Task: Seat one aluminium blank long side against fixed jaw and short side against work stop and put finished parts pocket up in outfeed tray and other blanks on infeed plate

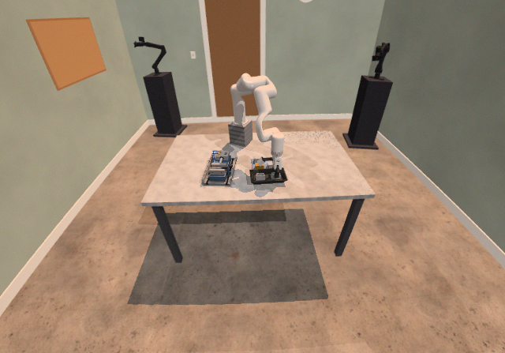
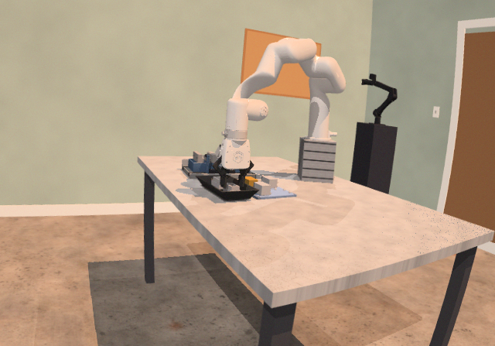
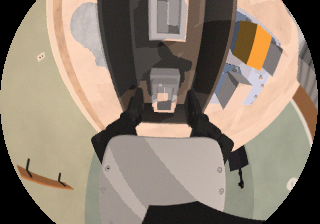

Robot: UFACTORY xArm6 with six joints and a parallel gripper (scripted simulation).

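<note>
Now: the brass blank 10 cm behind my hand, 12 cm to the right of it and 3 cm below it. Also, from my hand: blue vise (4 cm behind, 39 cm to the right, 2 cm below).
</note>
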